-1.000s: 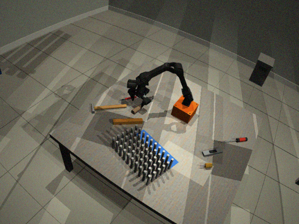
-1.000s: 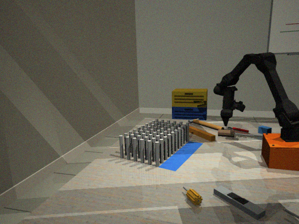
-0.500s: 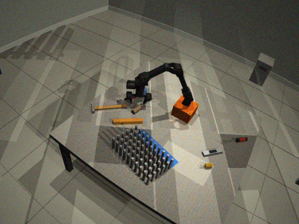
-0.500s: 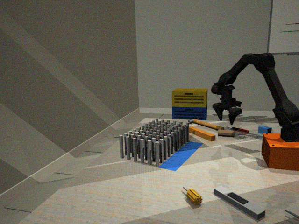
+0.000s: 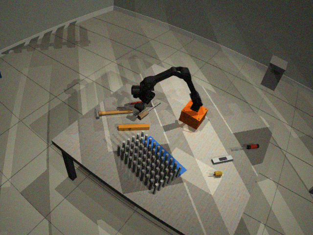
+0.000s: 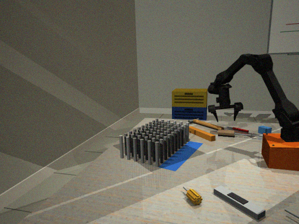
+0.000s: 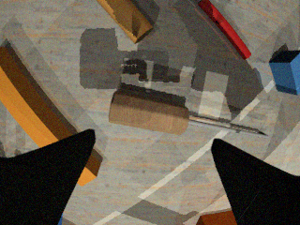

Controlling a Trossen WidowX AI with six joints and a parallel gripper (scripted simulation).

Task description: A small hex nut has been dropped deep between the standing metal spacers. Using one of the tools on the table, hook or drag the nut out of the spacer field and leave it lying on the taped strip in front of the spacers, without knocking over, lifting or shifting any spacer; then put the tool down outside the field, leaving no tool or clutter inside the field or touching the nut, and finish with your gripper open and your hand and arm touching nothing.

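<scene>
My gripper tip is 110 mm past the wooden-handled tool, 80 mm above it and 30 mm to the right of it. Round my gripper tip: blue taped strip: 290 mm to the left, 240 mm ahead, 90 mm below; orange bar: 140 mm ahead, 70 mm below, 10 mm to the left; blue cube: 230 mm behind, 70 mm below, 60 mm to the right.
</scene>
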